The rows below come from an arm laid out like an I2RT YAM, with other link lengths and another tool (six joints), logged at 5 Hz.
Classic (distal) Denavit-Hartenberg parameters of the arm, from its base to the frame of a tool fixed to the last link. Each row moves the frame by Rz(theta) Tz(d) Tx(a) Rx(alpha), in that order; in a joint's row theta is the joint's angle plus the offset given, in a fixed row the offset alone. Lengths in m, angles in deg.
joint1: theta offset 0, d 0.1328, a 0.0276, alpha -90
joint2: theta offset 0, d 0, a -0.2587, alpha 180
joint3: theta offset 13.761, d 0, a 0.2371, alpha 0
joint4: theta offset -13.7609, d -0.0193, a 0.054, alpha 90
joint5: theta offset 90, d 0.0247, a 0, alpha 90
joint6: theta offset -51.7, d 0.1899, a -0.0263, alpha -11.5
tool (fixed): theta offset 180, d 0.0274, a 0, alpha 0
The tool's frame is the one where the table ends.
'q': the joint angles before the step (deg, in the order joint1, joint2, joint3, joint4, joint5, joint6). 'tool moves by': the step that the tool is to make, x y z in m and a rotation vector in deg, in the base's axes. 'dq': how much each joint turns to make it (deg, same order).
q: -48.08 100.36 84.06 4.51 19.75 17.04
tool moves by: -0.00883 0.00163 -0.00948 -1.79 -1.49 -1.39
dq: -0.08 -1.70 -6.79 7.36 1.30 0.17
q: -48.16 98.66 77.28 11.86 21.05 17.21
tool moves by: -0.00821 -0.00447 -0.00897 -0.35 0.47 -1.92
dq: -0.29 0.30 -1.97 2.34 1.70 -0.33
